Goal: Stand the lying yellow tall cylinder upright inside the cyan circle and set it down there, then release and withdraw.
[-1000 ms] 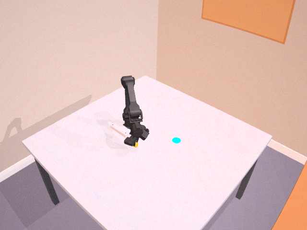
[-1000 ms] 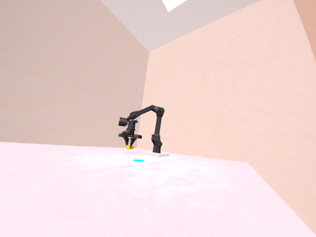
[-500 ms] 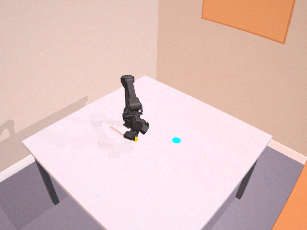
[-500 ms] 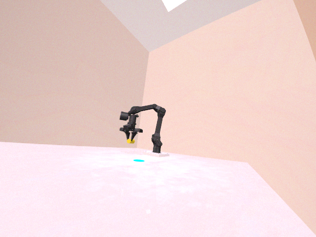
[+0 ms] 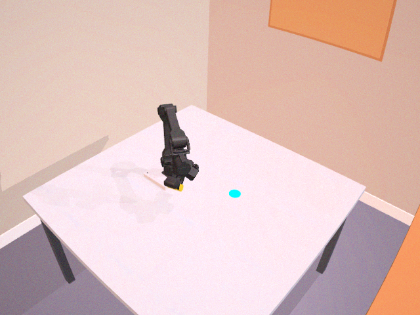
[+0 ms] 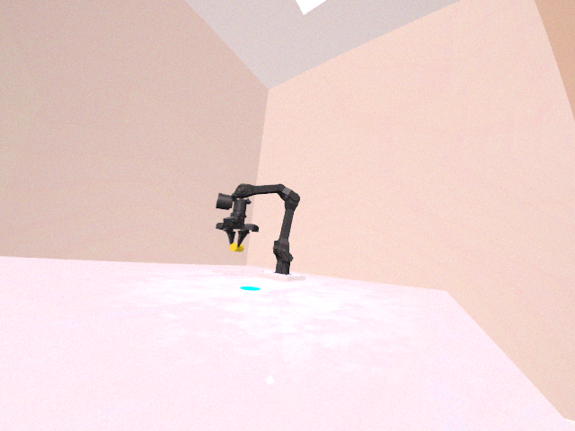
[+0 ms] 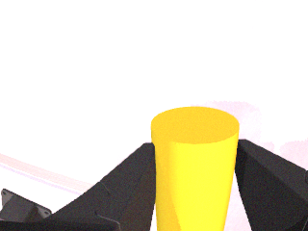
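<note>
Right now the cyan circle is 26 cm to the left of my gripper tip, 12 cm below it and 11 cm ahead of it. Also, from my gripper tip: yellow cylinder (2 cm behind, 1 cm to the right).
</note>
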